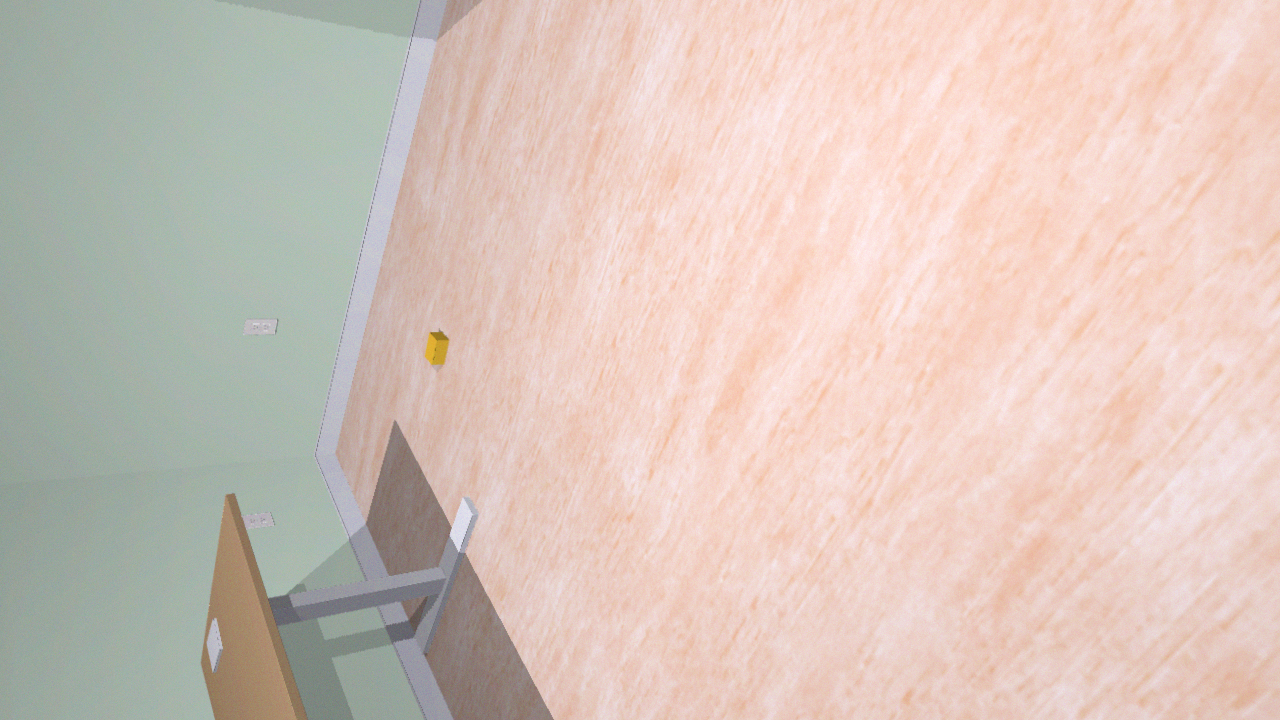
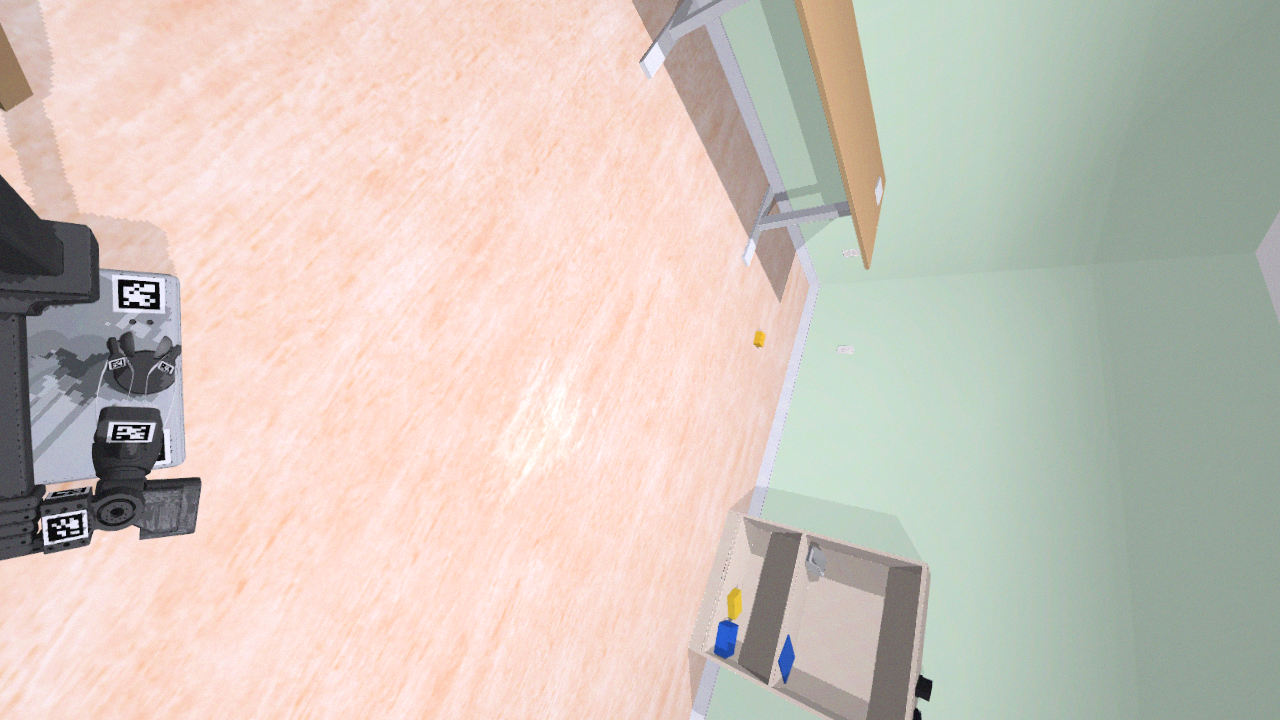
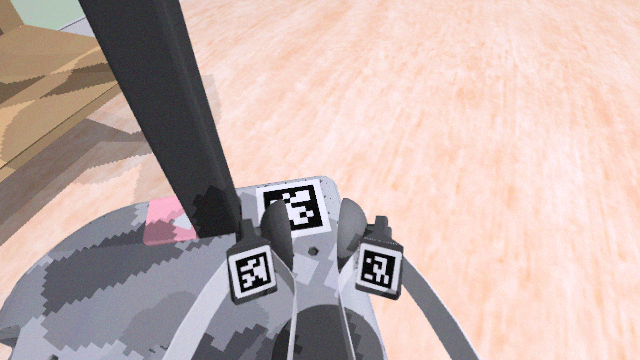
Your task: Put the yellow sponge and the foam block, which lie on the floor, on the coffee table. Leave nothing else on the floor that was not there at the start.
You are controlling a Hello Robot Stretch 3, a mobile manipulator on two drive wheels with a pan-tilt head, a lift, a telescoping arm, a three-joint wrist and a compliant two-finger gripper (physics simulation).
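Where they show: gripper, between the fingertips: (image 2: 147,336); robot's base, origin of its link: (image 2: 144,368).
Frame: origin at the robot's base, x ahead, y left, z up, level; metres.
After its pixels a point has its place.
Observation:
A small yellow-orange block (image 1: 436,348) {x 2.710, y 0.095, z 0.040 m} (image 2: 759,339) {x 2.710, y 0.094, z 0.039 m} lies on the floor near the wall corner, beyond the shadow of a tan-topped desk. I cannot tell whether it is the sponge or the foam block. The other of the two does not show clearly on the floor. My gripper (image 3: 313,223) {x 0.007, y 0.061, z 0.236 m} (image 2: 145,347) {x 0.007, y 0.061, z 0.236 m} hangs above the robot's own base, far from the block. Its fingers stand apart with a gap and hold nothing. A dark coffee table top does not show. Part of a tan wooden piece (image 3: 30,55) (image 2: 10,76) {x -0.139, y 0.459, z 0.103 m} shows at the upper left, and I cannot tell what it belongs to.
The tan-topped desk (image 1: 241,626) {x 2.502, y 0.821, z 0.720 m} (image 2: 845,116) {x 2.087, y 1.098, z 0.720 m} has grey legs and bears a flat white thing (image 1: 214,644) {x 2.800, y 0.960, z 0.730 m} (image 2: 878,190) {x 2.786, y 0.961, z 0.730 m}. A pale shelf unit (image 2: 776,591) {x 2.416, y -1.412, z 0.312 m} by the wall holds a yellow block (image 2: 734,603) {x 2.208, y -1.453, z 0.144 m}, a blue block (image 2: 725,638) {x 2.086, y -1.596, z 0.155 m} and a flat blue piece (image 2: 786,659) {x 2.118, y -1.575, z 0.492 m}.

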